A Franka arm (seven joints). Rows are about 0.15 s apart.
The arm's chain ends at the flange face. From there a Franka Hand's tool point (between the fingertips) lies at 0.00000 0.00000 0.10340 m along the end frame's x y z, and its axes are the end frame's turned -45 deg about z.
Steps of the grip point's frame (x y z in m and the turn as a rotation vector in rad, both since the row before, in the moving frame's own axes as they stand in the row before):
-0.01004, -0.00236, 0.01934, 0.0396, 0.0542, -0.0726
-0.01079, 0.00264, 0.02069, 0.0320, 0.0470, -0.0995
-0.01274, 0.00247, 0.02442, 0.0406, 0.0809, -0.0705
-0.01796, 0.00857, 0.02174, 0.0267, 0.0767, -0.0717
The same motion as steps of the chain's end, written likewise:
-0.00959, 0.01232, 0.01957, 0.0663, 0.0103, -0.0726
-0.00657, 0.01531, 0.02086, 0.0559, 0.0106, -0.0995
-0.00989, 0.01972, 0.02484, 0.0859, 0.0285, -0.0705
-0.01002, 0.02644, 0.02208, 0.0731, 0.0354, -0.0717

